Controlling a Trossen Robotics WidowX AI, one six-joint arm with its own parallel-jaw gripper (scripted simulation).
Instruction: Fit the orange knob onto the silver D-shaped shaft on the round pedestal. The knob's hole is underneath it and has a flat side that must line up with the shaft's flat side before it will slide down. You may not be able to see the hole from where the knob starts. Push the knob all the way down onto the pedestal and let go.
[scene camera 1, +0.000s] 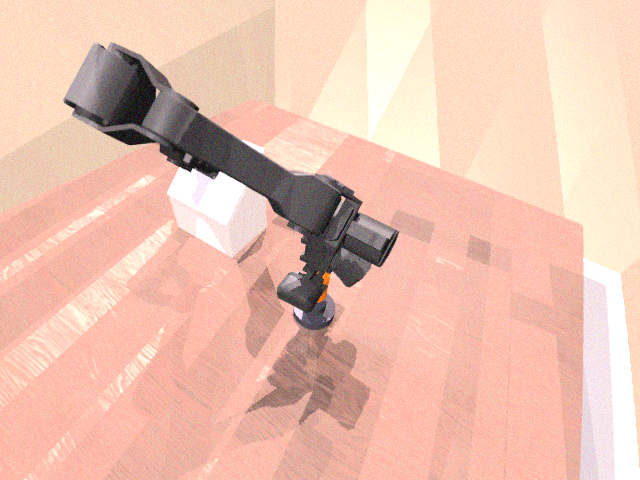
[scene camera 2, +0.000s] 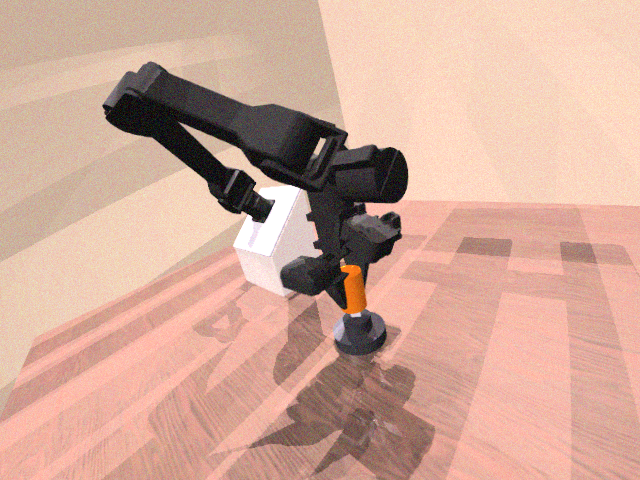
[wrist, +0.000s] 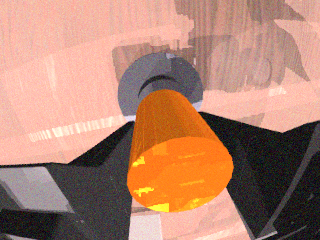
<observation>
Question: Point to an orange knob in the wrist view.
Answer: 177, 163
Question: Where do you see my gripper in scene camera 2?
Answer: At 352, 300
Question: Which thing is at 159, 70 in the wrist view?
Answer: A round pedestal.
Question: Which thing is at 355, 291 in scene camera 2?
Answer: An orange knob.
</observation>
